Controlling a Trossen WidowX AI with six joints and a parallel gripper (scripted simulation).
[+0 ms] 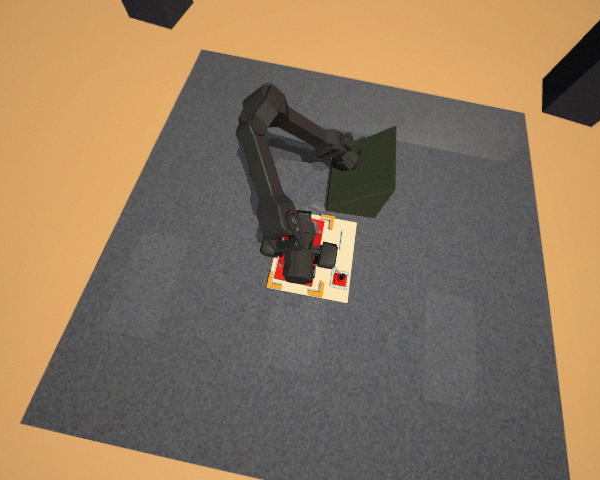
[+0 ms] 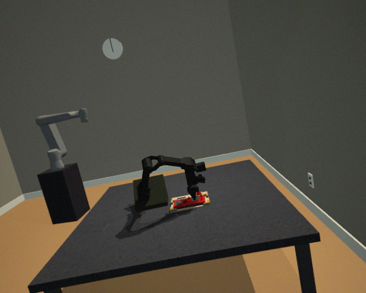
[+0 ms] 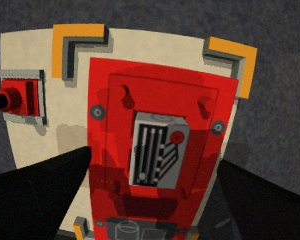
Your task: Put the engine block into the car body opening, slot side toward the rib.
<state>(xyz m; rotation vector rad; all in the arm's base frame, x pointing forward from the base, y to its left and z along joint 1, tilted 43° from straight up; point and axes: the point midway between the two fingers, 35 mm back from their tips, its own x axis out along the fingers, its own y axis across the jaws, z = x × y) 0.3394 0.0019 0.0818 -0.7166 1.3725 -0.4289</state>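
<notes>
The engine block is 20 mm below my gripper tip.
</notes>
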